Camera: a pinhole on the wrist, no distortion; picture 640 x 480 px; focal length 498.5 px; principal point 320.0 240.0 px. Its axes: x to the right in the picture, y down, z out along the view. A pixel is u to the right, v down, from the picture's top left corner.
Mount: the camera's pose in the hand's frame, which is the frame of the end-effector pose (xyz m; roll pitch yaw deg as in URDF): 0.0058 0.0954 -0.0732 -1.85 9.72 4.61
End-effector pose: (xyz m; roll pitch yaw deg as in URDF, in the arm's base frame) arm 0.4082 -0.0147 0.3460 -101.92 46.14 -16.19
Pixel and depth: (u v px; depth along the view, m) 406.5 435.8 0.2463
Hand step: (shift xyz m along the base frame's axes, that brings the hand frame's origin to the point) -0.0776 0.1403 -0.2206
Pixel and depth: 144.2 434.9 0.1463
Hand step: -0.1208 0.0810 -0.0978
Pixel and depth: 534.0 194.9 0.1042
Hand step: -0.0213 0.0085 -0.1160
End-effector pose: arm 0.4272 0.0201 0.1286 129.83 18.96 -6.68
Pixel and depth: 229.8 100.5 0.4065
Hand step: -0.0925 -0.2513 -0.2151
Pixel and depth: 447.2 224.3 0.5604
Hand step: 0.1111 -0.4391 -0.2706
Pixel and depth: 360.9 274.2 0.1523
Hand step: 0.0375 -0.1353 0.0238
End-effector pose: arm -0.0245 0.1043 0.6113 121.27 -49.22 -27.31
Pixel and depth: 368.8 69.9 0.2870
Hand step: 0.0322 -0.2243 0.0045
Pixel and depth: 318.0 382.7 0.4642
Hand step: -0.1784 -0.4190 0.0626
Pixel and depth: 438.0 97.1 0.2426
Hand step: 0.0221 -0.1881 0.0517
